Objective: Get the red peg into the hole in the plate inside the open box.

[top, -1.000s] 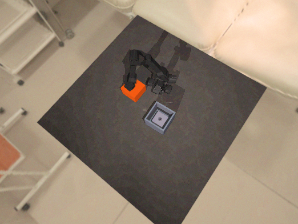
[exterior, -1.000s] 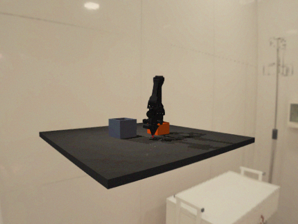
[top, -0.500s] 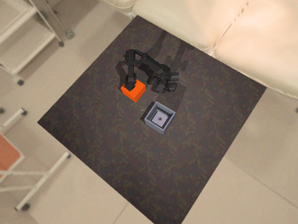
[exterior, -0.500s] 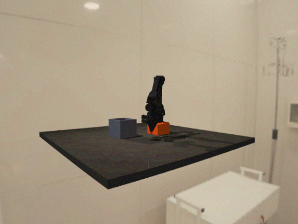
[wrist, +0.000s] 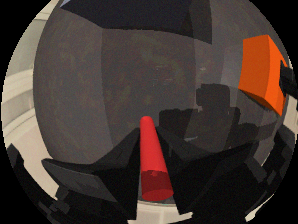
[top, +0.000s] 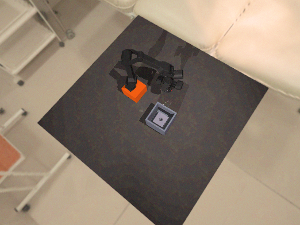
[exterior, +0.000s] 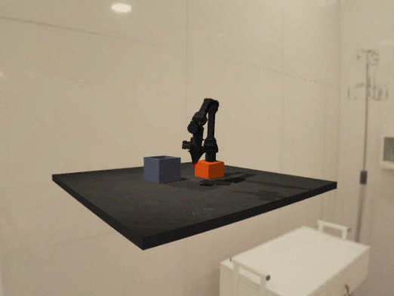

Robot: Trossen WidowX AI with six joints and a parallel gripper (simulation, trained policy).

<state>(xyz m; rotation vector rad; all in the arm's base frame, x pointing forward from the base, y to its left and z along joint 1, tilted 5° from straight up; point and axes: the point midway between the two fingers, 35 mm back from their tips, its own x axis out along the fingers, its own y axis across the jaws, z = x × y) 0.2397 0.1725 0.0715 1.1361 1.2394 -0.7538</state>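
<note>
My gripper tip is now 9 cm short of the plate, 21 cm to the left of it and 7 cm above it. Also, from my gripper tip: red peg (2 cm above).
</note>
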